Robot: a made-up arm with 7 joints.
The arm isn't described. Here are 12 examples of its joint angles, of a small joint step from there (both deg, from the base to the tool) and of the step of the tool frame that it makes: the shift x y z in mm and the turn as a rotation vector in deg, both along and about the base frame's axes.
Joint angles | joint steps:
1: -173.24 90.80 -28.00 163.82 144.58 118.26 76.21 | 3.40 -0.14 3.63 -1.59 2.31 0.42 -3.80
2: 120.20 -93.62 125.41 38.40 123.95 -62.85 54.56 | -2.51 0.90 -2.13 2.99 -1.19 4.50 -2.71
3: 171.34 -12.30 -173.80 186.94 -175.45 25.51 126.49 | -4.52 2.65 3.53 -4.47 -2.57 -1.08 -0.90
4: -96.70 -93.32 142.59 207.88 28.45 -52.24 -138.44 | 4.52 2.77 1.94 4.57 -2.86 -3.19 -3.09
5: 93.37 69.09 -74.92 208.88 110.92 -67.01 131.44 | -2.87 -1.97 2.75 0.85 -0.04 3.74 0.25
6: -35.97 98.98 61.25 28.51 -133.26 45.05 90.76 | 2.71 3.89 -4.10 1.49 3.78 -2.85 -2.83
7: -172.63 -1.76 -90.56 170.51 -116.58 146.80 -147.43 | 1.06 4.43 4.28 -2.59 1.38 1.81 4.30
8: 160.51 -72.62 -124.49 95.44 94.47 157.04 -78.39 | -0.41 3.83 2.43 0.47 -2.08 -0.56 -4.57
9: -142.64 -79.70 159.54 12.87 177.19 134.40 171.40 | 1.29 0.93 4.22 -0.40 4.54 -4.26 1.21
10: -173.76 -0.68 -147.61 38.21 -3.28 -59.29 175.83 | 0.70 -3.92 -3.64 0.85 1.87 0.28 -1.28
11: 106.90 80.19 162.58 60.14 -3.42 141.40 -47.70 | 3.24 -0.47 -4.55 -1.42 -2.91 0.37 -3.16
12: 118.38 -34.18 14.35 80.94 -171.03 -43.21 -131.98 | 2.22 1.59 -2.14 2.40 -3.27 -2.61 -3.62
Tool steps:
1: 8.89 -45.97 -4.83 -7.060 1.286 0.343
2: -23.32 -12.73 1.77 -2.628 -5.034 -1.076
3: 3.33 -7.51 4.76 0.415 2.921 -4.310
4: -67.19 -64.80 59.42 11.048 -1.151 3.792
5: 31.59 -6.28 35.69 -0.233 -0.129 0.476
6: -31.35 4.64 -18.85 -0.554 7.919 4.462
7: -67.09 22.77 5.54 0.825 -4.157 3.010
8: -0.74 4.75 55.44 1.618 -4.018 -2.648
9: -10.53 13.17 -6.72 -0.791 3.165 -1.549
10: 27.06 -19.82 -24.15 -0.407 3.307 -4.586
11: -31.25 -30.23 -20.95 2.902 -2.029 3.983
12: 12.16 8.82 12.00 2.362 -4.620 0.582
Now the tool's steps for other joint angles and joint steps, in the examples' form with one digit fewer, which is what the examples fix.
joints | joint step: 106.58 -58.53 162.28 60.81 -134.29 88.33 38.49 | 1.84 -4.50 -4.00 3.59 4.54 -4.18 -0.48
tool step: -26.2 -6.1 -15.7 1.96 1.44 -4.13
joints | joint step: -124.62 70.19 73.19 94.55 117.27 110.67 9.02 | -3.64 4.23 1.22 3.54 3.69 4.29 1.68
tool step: -87.5 -25.5 -15.2 0.11 -9.04 -6.38
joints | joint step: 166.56 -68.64 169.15 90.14 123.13 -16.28 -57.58 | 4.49 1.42 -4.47 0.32 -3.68 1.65 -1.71
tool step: 27.0 -3.0 31.4 -4.76 -0.05 8.40
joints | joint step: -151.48 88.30 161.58 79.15 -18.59 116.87 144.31 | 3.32 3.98 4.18 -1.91 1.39 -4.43 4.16
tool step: -18.5 16.6 -0.2 1.79 -7.15 1.56
